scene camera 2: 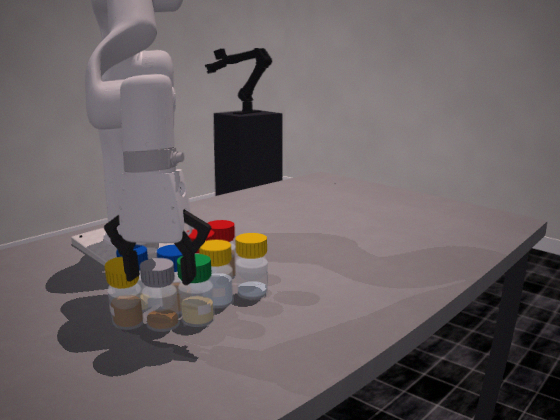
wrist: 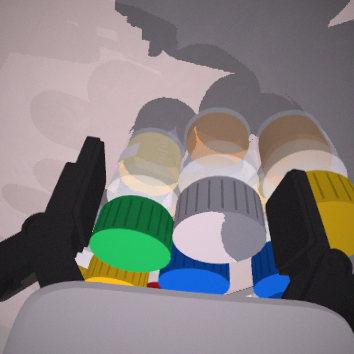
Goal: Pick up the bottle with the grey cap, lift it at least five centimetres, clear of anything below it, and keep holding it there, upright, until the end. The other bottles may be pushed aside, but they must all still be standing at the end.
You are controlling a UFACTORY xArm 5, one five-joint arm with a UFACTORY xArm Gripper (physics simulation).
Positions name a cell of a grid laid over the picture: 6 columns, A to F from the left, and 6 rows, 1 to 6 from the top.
Scene:
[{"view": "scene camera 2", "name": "green-capped bottle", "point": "C5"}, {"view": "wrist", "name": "my gripper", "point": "D3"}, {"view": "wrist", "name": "green-capped bottle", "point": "C4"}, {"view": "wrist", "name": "blue-capped bottle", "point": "E5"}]

